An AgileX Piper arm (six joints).
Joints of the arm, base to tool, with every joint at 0 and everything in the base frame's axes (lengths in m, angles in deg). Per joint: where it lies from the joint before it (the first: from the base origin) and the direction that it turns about. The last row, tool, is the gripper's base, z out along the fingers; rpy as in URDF.
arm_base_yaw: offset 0 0 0.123 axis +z
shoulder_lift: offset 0 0 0 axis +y
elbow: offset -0.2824 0 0.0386 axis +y
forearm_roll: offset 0.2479 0 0.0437 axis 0.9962 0 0.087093
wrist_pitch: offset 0 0 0 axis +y
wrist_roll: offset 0.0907 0 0.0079 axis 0.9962 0 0.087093
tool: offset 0 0 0 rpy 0 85 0
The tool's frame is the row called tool.
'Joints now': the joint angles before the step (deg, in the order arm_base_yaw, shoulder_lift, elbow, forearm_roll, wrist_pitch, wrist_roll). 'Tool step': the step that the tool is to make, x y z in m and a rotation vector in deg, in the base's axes. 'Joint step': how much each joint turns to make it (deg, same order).
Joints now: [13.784 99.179 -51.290 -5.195 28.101 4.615]
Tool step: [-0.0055 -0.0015 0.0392 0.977 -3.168 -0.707]
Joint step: [-0.008 -6.326 -1.857 0.582 4.892 0.010]
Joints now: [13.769 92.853 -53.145 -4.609 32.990 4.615]
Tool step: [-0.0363 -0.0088 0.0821 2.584 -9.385 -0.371]
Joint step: [-0.007 -15.829 -1.629 0.885 7.721 -0.594]
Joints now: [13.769 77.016 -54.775 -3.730 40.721 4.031]
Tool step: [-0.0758 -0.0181 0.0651 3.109 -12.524 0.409]
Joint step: [0.004 -20.618 2.386 0.741 5.295 -1.044]
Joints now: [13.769 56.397 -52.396 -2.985 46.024 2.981]
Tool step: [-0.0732 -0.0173 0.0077 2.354 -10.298 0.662]
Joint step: [-0.031 -18.778 7.507 0.624 0.675 -1.020]
